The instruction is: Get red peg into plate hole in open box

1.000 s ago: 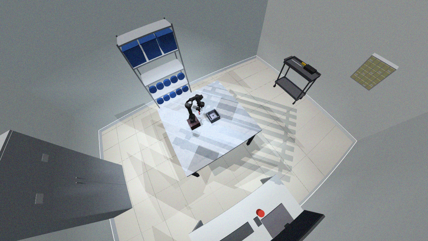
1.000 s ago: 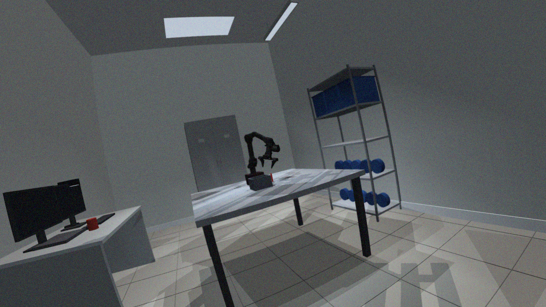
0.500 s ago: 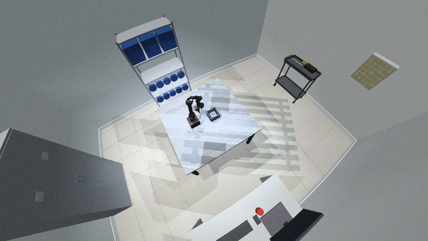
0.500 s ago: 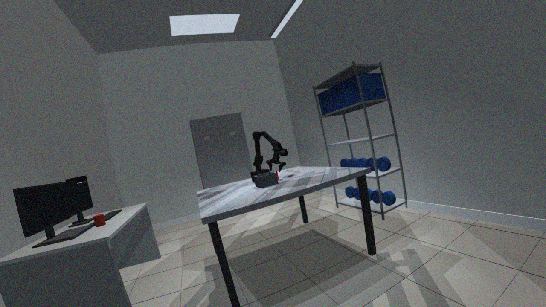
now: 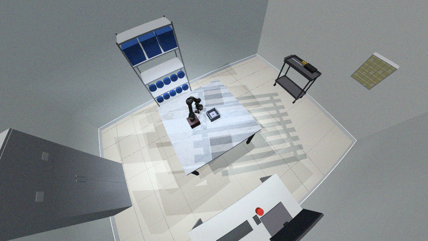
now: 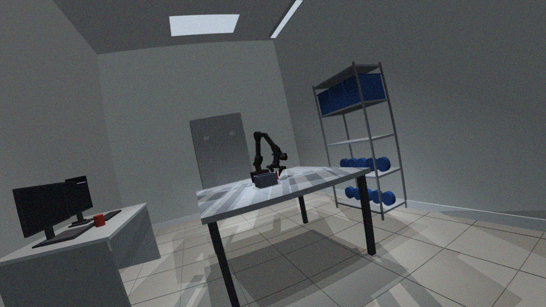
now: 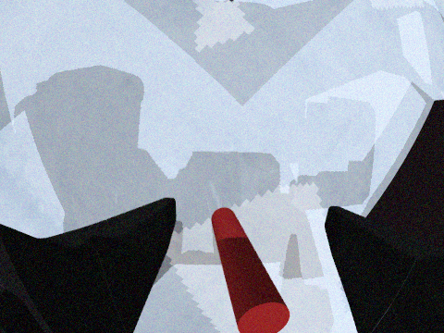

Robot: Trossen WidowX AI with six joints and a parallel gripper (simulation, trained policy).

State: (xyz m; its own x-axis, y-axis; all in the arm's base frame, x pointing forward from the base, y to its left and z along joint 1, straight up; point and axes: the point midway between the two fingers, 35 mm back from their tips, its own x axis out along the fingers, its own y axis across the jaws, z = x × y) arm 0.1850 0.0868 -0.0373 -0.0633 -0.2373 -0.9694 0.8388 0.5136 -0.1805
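My gripper tip is 180 mm to the left of the plate, 130 mm short of it and 10 mm below it. From my gripper tip the other things lie so: box (180 mm to the right, 130 mm ahead, 10 mm below); red peg (20 mm to the left).
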